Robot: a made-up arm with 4 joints.
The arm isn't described. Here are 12 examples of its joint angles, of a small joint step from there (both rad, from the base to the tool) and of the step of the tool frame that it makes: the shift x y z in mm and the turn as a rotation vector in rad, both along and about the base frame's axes.
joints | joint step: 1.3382 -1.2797 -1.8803 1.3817 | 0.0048 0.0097 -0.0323 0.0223
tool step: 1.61 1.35 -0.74 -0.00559 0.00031 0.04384
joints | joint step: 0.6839 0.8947 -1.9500 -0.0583 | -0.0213 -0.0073 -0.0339 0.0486
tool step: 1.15 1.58 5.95 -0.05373 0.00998 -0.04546
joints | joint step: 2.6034 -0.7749 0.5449 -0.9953 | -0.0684 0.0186 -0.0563 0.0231
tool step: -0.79 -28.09 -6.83 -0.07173 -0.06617 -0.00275
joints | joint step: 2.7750 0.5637 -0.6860 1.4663 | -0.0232 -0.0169 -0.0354 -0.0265
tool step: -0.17 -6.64 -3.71 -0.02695 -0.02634 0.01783
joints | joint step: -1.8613 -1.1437 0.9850 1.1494 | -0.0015 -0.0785 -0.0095 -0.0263
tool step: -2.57 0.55 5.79 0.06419 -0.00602 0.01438
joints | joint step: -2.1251 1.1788 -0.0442 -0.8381 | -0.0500 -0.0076 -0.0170 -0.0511
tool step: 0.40 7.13 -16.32 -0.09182 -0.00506 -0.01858
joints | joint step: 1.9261 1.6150 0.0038 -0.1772 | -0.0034 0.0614 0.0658 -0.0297
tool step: -0.18 2.44 -3.84 -0.04768 -0.07937 0.02164
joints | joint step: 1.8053 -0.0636 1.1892 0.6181 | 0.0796 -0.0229 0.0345 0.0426
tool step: -1.26 21.82 -15.53 0.11280 -0.03589 -0.04714
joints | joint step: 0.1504 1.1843 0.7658 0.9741 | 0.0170 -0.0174 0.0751 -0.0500
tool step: 1.21 -3.38 -4.04 0.01232 -0.06337 0.06886
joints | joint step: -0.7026 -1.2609 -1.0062 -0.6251 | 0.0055 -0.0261 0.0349 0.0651
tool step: -0.39 -2.02 -1.12 0.09200 -0.02642 -0.02354
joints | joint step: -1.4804 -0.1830 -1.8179 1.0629 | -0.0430 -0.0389 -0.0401 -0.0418
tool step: -2.46 13.73 -8.71 -0.00020 0.04056 -0.02190
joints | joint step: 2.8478 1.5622 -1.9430 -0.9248 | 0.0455 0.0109 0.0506 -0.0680
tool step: -0.04 10.77 6.25 0.10308 -0.05717 -0.00535
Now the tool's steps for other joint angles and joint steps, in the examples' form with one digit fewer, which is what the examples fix.
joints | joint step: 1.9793 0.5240 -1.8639 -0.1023 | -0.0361 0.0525 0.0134 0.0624
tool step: 1.5 -4.9 10.0 -0.1122 0.0381 -0.0099
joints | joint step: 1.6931 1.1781 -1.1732 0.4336 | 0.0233 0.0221 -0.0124 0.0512
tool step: 0.8 8.7 -3.0 -0.0013 0.0316 -0.0315
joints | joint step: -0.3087 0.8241 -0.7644 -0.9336 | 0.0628 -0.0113 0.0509 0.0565
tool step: -0.7 -18.5 -12.0 0.1087 -0.0654 0.0289
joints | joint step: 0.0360 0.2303 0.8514 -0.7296 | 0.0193 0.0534 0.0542 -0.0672
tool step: 2.2 -4.2 -6.8 -0.0756 -0.0462 -0.0180
